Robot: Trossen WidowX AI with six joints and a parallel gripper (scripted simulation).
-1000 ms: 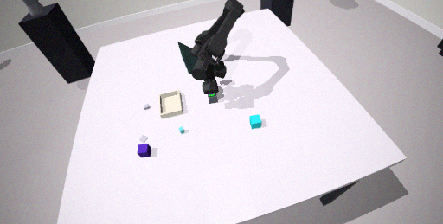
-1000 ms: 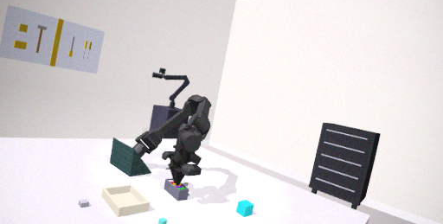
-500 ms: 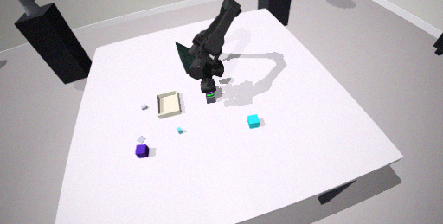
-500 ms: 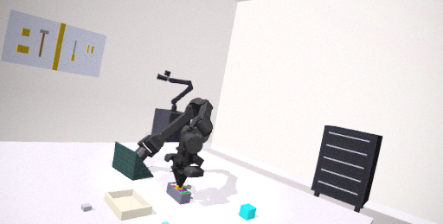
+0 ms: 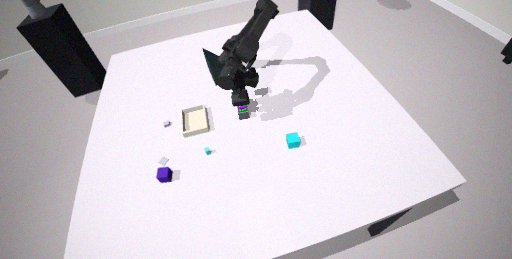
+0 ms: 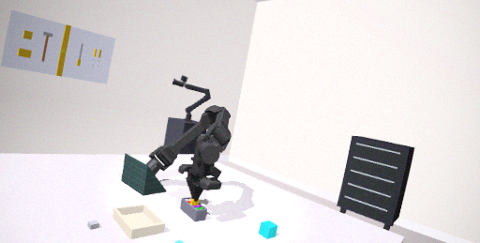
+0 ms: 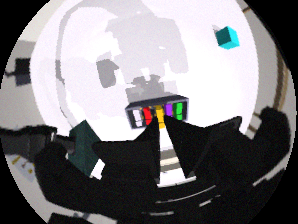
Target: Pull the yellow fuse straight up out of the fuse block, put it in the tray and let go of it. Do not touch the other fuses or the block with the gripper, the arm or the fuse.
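Now: the cream tray 200 mm to the right of my gripper tip and 50 mm below it. From my gripper tip the other things lie so: yellow fuse 10 mm below; cyan cube 220 mm ahead, 130 mm to the left, 30 mm below; small teal block 160 mm ahead, 170 mm to the right, 40 mm below.
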